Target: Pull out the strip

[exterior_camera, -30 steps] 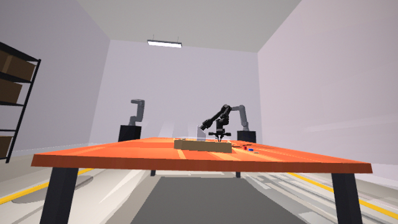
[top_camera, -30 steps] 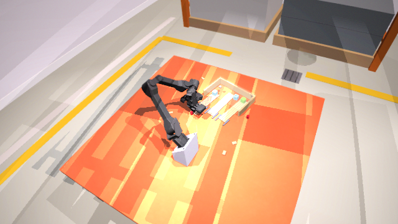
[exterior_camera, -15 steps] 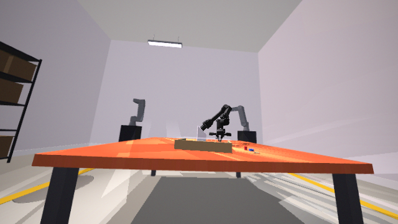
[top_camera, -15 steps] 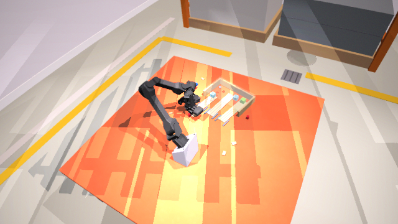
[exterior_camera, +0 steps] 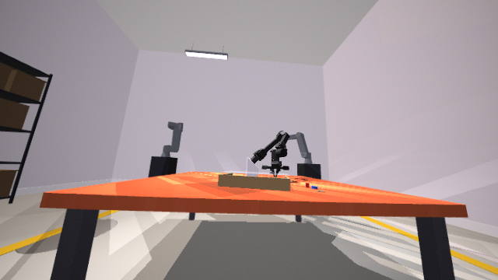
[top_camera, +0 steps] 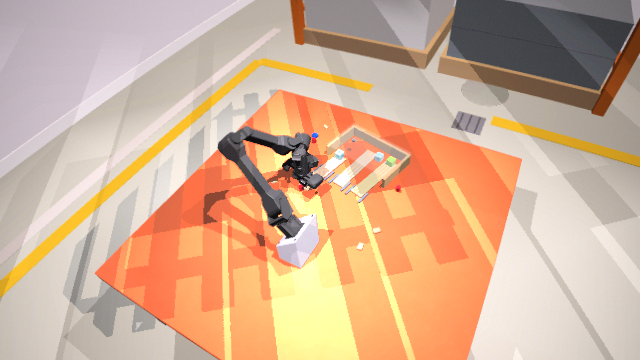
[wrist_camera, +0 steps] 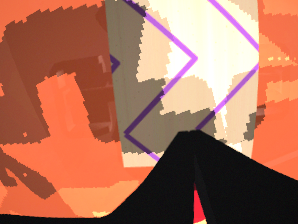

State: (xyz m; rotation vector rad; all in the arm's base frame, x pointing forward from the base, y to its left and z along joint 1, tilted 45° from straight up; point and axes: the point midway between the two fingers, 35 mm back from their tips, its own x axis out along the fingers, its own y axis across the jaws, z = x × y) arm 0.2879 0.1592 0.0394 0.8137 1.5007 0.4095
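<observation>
Right now my gripper tip is 11 cm short of the strip and 3 cm to the left of it.
</observation>
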